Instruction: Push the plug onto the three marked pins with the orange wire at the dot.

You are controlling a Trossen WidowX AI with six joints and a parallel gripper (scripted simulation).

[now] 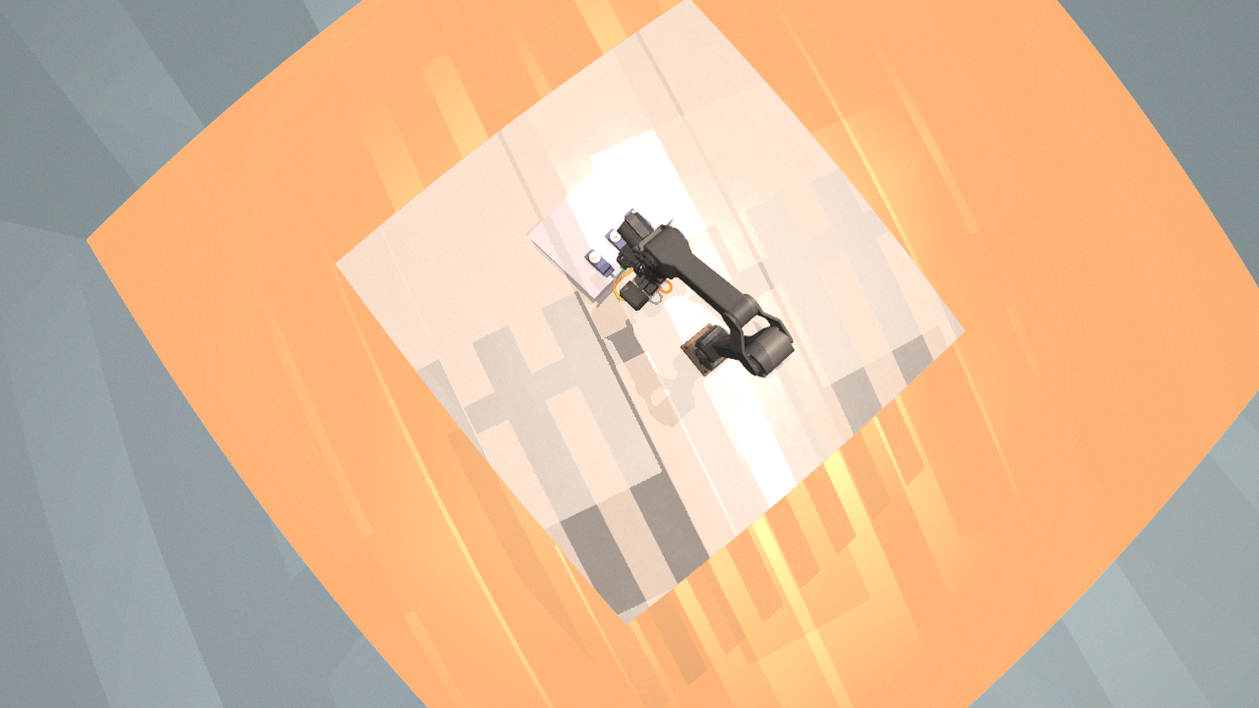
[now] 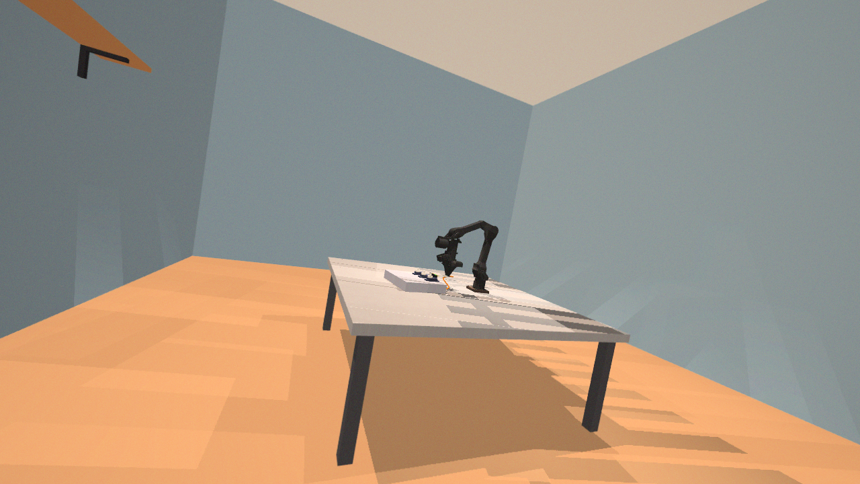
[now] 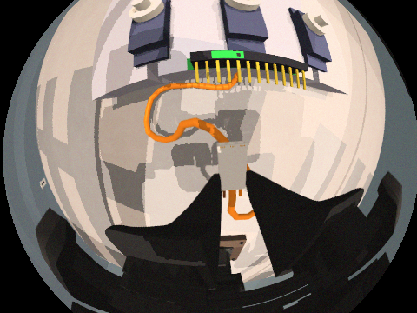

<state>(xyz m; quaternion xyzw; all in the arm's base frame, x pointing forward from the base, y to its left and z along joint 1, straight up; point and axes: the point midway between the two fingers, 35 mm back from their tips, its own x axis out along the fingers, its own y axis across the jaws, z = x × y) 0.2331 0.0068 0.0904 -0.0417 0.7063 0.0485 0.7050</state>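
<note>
The green band is 80 mm ahead of my gripper tip and 10 mm to the left of it. The rest, counted from my gripper tip: white printed holder 240 mm ahead, 50 mm below, 10 mm to the left.
</note>
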